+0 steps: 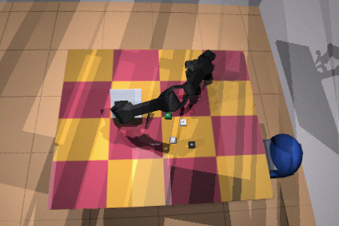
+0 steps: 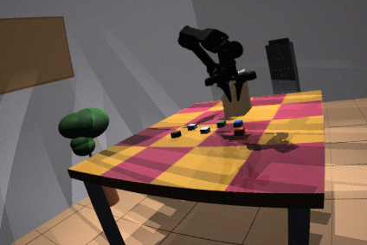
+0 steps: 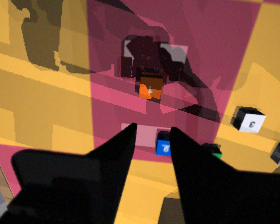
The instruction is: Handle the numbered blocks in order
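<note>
Right now my gripper tip is 110 mm above the orange block and 10 mm short of it. The rest, counted from my gripper tip: blue block: 110 mm below, 100 mm behind, 30 mm to the right; white block: 160 mm to the right, 110 mm below, 40 mm behind; green block: 120 mm to the right, 120 mm behind, 110 mm below.
</note>
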